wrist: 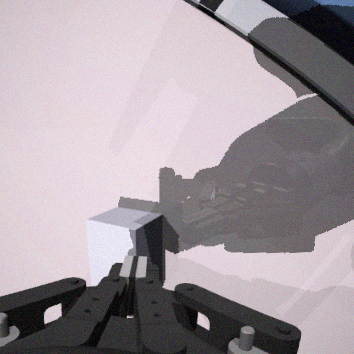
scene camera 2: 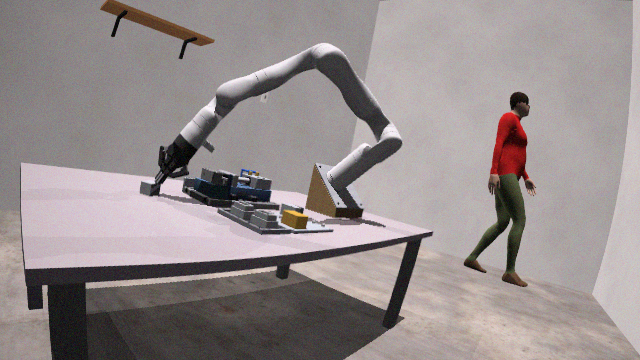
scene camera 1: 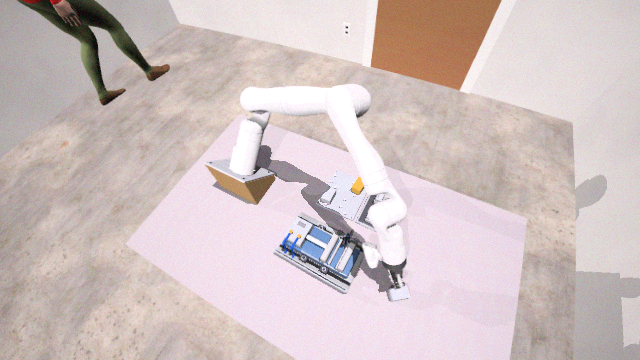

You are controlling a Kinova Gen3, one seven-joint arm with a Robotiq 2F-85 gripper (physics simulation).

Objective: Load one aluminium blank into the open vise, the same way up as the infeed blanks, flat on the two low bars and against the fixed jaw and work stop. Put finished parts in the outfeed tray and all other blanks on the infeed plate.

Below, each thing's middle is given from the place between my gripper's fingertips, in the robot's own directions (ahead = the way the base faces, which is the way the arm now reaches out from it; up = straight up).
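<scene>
Infeed plate [scene camera 1: 343, 181]: my hand is 3 cm above it, 30 cm past it and 30 cm to the right of it.
</scene>
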